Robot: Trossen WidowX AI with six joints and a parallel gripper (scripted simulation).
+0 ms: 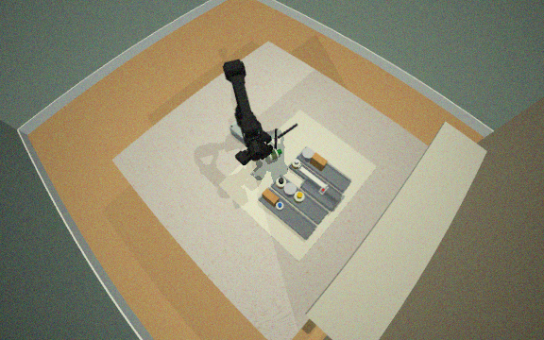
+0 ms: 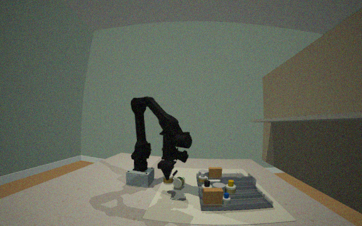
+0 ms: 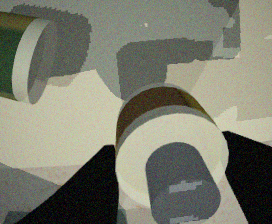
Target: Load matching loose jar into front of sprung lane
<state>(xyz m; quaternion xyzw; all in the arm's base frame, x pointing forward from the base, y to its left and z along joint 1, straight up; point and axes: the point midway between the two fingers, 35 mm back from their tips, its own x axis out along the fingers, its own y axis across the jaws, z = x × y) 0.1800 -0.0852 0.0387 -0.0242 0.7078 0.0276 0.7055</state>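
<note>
Now: the green-banded jar 40 mm ahead of my gripper tip, 100 mm to the left of it and 50 mm below it. Round my gripper tip: shelf (670 mm ahead, 150 mm to the left, 290 mm above); grey lane rack (310 mm ahead, 130 mm to the left, 60 mm below).
</note>
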